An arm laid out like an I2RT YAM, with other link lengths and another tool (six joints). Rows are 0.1 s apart.
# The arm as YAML. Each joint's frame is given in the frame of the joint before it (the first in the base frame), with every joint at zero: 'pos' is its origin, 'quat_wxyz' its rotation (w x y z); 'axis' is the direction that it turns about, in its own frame. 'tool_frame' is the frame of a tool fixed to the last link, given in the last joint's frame.
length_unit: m
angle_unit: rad
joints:
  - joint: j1
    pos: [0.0, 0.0, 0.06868]
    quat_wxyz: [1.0, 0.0, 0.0, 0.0]
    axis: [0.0, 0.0, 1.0]
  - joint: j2
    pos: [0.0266, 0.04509, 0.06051]
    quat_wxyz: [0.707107, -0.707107, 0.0, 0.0]
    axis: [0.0, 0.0, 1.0]
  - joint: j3
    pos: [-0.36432, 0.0, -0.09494]
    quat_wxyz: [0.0, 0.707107, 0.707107, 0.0]
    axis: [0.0, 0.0, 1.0]
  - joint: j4
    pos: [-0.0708, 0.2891, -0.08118]
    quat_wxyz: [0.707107, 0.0, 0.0, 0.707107]
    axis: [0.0, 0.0, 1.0]
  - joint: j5
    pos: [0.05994, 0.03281, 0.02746]
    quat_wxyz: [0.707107, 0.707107, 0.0, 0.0]
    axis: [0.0, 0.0, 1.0]
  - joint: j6
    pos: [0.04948, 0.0, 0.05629]
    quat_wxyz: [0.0, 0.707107, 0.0, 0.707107]
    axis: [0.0, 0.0, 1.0]
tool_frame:
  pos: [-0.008, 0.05, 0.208]
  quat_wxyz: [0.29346, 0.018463, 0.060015, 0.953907]
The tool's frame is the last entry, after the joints.
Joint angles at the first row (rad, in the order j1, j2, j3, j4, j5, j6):
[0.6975, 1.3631, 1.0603, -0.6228, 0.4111, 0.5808]
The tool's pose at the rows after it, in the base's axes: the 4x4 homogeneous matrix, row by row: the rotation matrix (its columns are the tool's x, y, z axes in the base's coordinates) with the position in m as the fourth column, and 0 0 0 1 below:
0.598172 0.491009 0.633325 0.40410; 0.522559 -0.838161 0.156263 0.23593; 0.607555 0.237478 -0.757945 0.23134; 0 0 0 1
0.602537 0.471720 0.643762 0.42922; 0.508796 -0.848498 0.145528 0.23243; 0.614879 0.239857 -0.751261 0.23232; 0 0 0 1
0.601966 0.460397 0.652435 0.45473; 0.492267 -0.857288 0.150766 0.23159; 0.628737 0.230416 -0.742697 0.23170; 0 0 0 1
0.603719 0.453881 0.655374 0.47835; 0.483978 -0.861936 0.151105 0.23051; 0.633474 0.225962 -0.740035 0.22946; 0 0 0 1
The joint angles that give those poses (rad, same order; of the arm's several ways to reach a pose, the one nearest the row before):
[0.6525, 1.3996, 1.0978, -0.5936, 0.3889, 0.5407]
[0.6067, 1.4460, 1.1312, -0.5621, 0.3753, 0.5168]
[0.5605, 1.4936, 1.1597, -0.5181, 0.3460, 0.4937]
[0.5222, 1.5446, 1.1961, -0.4906, 0.3219, 0.4718]

